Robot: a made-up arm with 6 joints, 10 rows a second.
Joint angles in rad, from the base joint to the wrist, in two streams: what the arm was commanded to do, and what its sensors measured. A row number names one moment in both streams.
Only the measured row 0 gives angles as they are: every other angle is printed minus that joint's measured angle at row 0.
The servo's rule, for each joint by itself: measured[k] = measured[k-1] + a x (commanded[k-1-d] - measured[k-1]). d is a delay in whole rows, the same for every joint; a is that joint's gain. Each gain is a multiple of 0.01, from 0.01 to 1. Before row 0 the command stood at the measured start. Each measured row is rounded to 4 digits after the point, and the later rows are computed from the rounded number. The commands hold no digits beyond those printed.
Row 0, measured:
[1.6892 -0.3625 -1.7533 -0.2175 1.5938 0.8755]
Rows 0 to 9, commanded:
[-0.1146 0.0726 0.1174 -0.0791 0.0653 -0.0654]
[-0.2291 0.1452 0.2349 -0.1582 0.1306 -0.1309]
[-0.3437 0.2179 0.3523 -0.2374 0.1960 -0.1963]
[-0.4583 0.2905 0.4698 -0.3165 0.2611 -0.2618]
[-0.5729 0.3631 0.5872 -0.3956 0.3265 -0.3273]
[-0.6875 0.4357 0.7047 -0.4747 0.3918 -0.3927]
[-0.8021 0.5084 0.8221 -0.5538 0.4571 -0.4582]
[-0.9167 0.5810 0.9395 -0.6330 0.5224 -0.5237]
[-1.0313 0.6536 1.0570 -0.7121 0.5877 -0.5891]
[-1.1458 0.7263 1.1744 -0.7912 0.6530 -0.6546]
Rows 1 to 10, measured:
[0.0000 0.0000 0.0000 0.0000 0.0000 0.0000]
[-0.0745 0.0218 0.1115 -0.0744 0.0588 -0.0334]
[-0.1750 0.0588 0.2287 -0.1532 0.1234 -0.0831]
[-0.2847 0.1065 0.3461 -0.2323 0.1887 -0.1408]
[-0.3975 0.1617 0.4636 -0.3114 0.2539 -0.2025]
[-0.5115 0.2221 0.5810 -0.3905 0.3192 -0.2661]
[-0.6259 0.2862 0.6985 -0.4696 0.3845 -0.3307]
[-0.7404 0.3529 0.8159 -0.5487 0.4498 -0.3957]
[-0.8550 0.4213 0.9333 -0.6279 0.5151 -0.4610]
[-0.9696 0.4910 1.0508 -0.7070 0.5804 -0.5263]
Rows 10 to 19, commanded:
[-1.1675 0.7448 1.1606 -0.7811 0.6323 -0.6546]
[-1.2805 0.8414 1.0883 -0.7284 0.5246 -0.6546]
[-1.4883 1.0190 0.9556 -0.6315 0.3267 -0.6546]
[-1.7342 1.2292 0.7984 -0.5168 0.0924 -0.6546]
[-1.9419 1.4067 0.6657 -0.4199 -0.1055 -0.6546]
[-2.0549 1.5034 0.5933 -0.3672 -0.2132 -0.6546]
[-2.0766 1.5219 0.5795 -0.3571 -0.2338 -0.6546]
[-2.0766 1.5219 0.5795 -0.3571 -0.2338 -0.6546]
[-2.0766 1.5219 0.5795 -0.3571 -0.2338 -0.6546]
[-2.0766 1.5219 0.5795 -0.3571 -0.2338 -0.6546]
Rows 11 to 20, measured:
[-1.0841 0.5616 1.1682 -0.7861 0.6457 -0.5917]
[-1.1383 0.6166 1.1610 -0.7814 0.6336 -0.6238]
[-1.2307 0.6840 1.0919 -0.7316 0.5355 -0.6395]
[-1.3981 0.7845 0.9624 -0.6375 0.3476 -0.6472]
[-1.6166 0.9179 0.8066 -0.5240 0.1179 -0.6510]
[-1.8280 1.0645 0.6727 -0.4261 -0.0832 -0.6528]
[-1.9755 1.1962 0.5973 -0.3707 -0.2002 -0.6537]
[-2.0412 1.2939 0.5804 -0.3579 -0.2304 -0.6542]
[-2.0642 1.3623 0.5795 -0.3571 -0.2335 -0.6544]
[-2.0723 1.4102 0.5795 -0.3571 -0.2338 -0.6545]

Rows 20 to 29, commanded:
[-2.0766 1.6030 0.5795 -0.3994 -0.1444 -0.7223]
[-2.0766 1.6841 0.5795 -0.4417 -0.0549 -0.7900]
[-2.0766 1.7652 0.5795 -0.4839 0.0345 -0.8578]
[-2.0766 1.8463 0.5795 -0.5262 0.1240 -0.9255]
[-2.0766 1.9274 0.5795 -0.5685 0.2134 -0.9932]
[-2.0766 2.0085 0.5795 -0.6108 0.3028 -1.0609]
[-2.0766 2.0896 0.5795 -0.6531 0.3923 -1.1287]
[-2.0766 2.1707 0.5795 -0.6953 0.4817 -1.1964]
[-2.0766 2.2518 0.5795 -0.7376 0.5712 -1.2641]
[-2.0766 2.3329 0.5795 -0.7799 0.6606 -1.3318]
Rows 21 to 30, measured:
[-2.0751 1.4437 0.5795 -0.3571 -0.2338 -0.6546]
[-2.0761 1.4915 0.5795 -0.3969 -0.1533 -0.6891]
[-2.0764 1.5493 0.5795 -0.4390 -0.0647 -0.7406]
[-2.0765 1.6141 0.5795 -0.4812 0.0246 -0.8004]
[-2.0766 1.6838 0.5795 -0.5235 0.1141 -0.8642]
[-2.0766 1.7569 0.5795 -0.5658 0.2035 -0.9300]
[-2.0766 1.8324 0.5795 -0.6081 0.2929 -0.9968]
[-2.0766 1.9096 0.5795 -0.6504 0.3824 -1.0641]
[-2.0766 1.9879 0.5795 -0.6926 0.4718 -1.1316]
[-2.0766 2.0671 0.5795 -0.7349 0.5613 -1.1992]

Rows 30 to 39, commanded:
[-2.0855 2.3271 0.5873 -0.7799 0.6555 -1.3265]
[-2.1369 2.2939 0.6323 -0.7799 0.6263 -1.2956]
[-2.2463 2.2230 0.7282 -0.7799 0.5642 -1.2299]
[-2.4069 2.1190 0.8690 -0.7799 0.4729 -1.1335]
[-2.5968 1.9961 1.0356 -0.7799 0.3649 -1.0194]
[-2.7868 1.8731 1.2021 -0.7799 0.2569 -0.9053]
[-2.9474 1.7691 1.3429 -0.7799 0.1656 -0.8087]
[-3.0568 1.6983 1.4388 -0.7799 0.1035 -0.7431]
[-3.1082 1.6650 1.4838 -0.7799 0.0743 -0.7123]
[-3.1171 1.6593 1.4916 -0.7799 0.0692 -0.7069]
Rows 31 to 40, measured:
[-2.0766 2.1468 0.5795 -0.7772 0.6507 -1.2668]
[-2.0824 2.2009 0.5869 -0.7797 0.6550 -1.2972]
[-2.1178 2.2288 0.6300 -0.7799 0.6292 -1.2964]
[-2.2013 2.2271 0.7233 -0.7799 0.5707 -1.2625]
[-2.3349 2.1947 0.8617 -0.7799 0.4827 -1.1967]
[-2.5051 2.1351 1.0269 -0.7799 0.3767 -1.1063]
[-2.6882 2.0565 1.1933 -0.7799 0.2689 -1.0038]
[-2.8567 1.9703 1.3354 -0.7799 0.1759 -0.9043]
[-2.9868 1.8887 1.4336 -0.7799 0.1107 -0.8221]
[-3.0657 1.8216 1.4813 -0.7799 0.0779 -0.7661]

